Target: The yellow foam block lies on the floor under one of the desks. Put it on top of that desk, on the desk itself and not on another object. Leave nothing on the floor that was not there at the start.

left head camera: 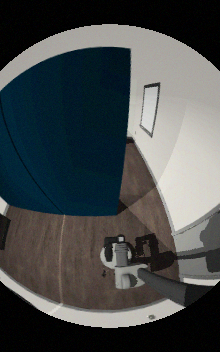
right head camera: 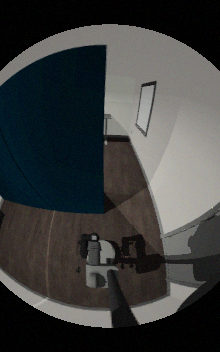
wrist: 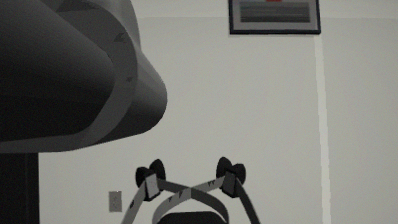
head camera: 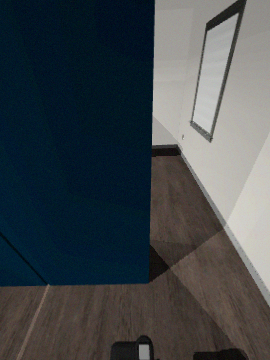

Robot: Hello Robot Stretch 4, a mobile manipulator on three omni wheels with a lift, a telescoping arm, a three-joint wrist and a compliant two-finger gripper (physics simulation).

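Seen in the pictures: gripper, fingertip midpoint: (left head camera: 109,277) (right head camera: 83,273) (wrist: 191,170); robot's base at its link origin: (left head camera: 115,254).
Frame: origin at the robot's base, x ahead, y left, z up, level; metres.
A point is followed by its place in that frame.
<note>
My gripper (wrist: 191,170) @(x -0.142, y 0.085, z 0.749 m) is open, with its two dark fingertips apart and bare wall showing between them. It faces a pale wall in the wrist view. The yellow foam block does not show in these views. Part of a desk, a thin top (right head camera: 108,116) @(x 3.088, y -0.152, z 0.923 m) on a pale leg, shows far off past the blue panel's edge in the right head view. The rest of that desk is hidden behind the panel.
A tall dark blue panel (head camera: 75,150) @(x 0.660, y 0.254, z 1.286 m) (left head camera: 65,135) @(x 0.659, y 0.333, z 1.324 m) (right head camera: 55,130) @(x 0.660, y 0.254, z 1.342 m) stands close in front, filling the left. A wall with a window (head camera: 215,80) @(x 2.340, y -0.992, z 1.439 m) (left head camera: 150,110) @(x 2.368, y -0.992, z 1.352 m) (right head camera: 146,107) @(x 2.356, y -0.992, z 1.405 m) runs along the right. A framed picture (wrist: 275,12) @(x -1.058, y 0.590, z 1.429 m) and an outlet plate (wrist: 115,201) @(x -1.064, y -0.355, z 0.374 m) are on the wall facing the wrist.
</note>
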